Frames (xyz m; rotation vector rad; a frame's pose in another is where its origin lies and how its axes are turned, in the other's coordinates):
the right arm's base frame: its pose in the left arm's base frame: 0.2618 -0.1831 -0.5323 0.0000 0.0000 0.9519
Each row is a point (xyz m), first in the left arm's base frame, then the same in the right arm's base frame.
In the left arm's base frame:
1: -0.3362 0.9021 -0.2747
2: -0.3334 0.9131 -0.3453
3: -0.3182 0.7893 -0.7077
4: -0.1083 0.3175 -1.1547
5: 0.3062 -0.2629 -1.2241
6: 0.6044 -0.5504 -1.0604
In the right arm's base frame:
1: 0.5370 1.1166 0.2576
2: 0.5476 1.1207 0.1870
3: 0.4556 1.0365 -0.1754
4: 0.1930 0.5919 -0.6224
5: -0.0392 -0.0825 -0.6918
6: -0.1004 -0.4921 -0.5281

